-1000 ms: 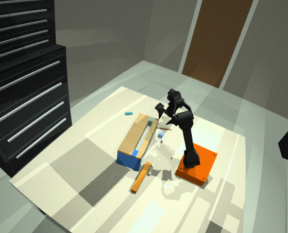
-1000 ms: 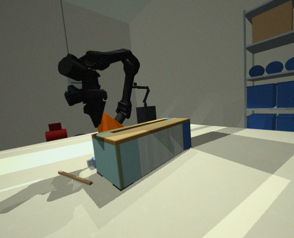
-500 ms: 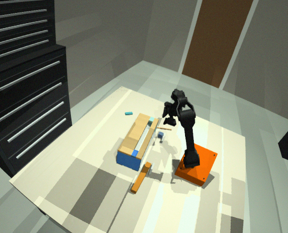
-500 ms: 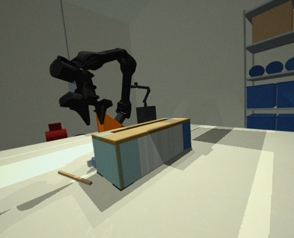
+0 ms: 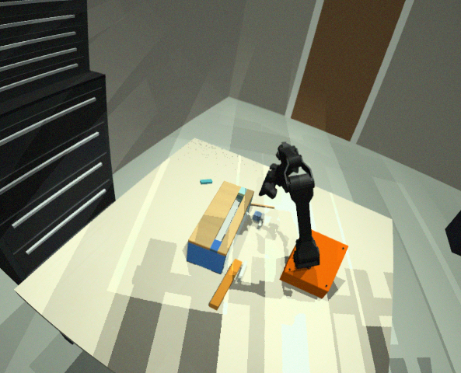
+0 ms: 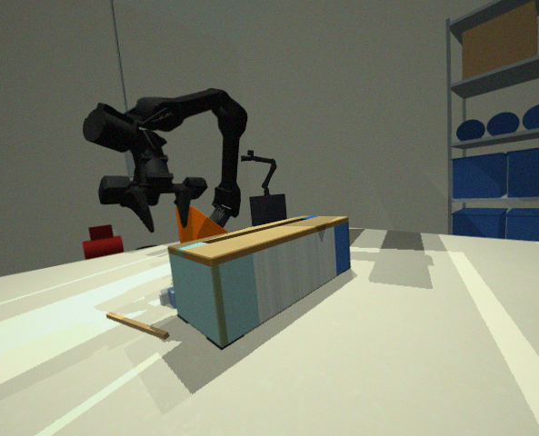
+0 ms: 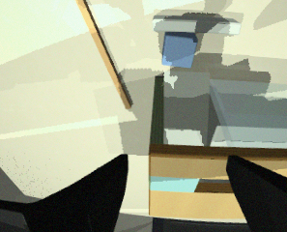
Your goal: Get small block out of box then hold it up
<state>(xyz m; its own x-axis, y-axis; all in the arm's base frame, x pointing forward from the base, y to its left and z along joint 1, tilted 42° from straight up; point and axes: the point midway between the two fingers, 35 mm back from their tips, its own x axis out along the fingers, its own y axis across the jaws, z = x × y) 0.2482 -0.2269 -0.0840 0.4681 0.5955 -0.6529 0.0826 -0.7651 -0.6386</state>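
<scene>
Right now my gripper tip is 14 cm above the blue block, 2 cm past it and 1 cm to the right of it. Also, from my gripper tip: thin wooden stick 15 cm below, 8 cm to the right; then teal piece 29 cm ahead, 15 cm below, 10 cm to the right; then long box 18 cm to the left, 9 cm below, 5 cm ahead.
</scene>
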